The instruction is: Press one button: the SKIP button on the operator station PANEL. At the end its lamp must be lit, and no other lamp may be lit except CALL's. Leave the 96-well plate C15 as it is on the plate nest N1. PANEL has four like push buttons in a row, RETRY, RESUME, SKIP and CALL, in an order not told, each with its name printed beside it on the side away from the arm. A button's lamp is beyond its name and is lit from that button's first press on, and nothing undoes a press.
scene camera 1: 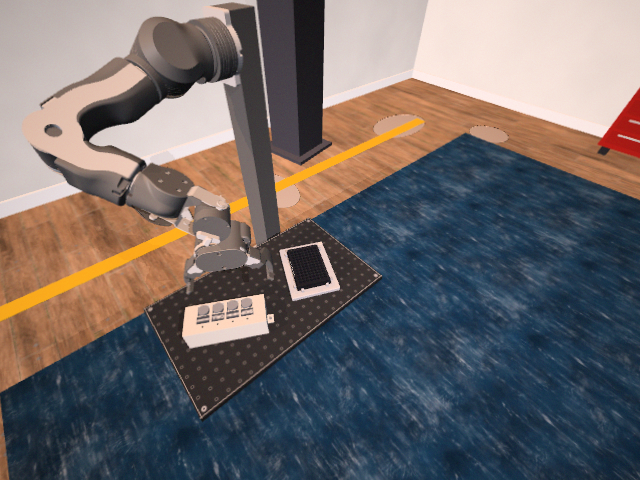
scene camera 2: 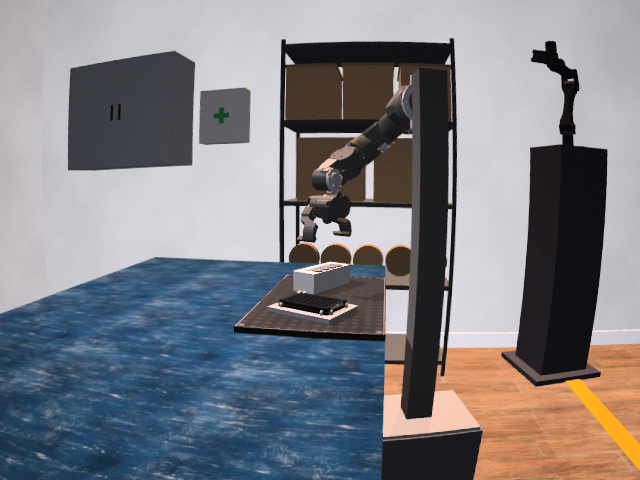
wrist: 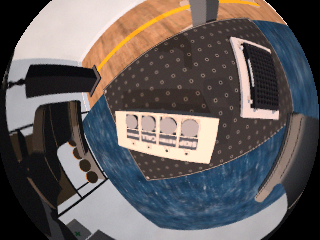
Scene:
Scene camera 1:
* my gripper: 231, 277
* black 96-well plate C15: 308, 268
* operator station panel: 228, 325
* grey mounting column: 247, 107
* white nest N1: 334, 286
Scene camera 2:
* my gripper: 325, 238
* black 96-well plate C15: 310, 305
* operator station panel: 305, 280
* grey mounting column: 430, 131
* white nest N1: 274, 308
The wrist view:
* my gripper: 153, 149
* black 96-well plate C15: 259, 62
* operator station panel: 199, 148
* white nest N1: 246, 111

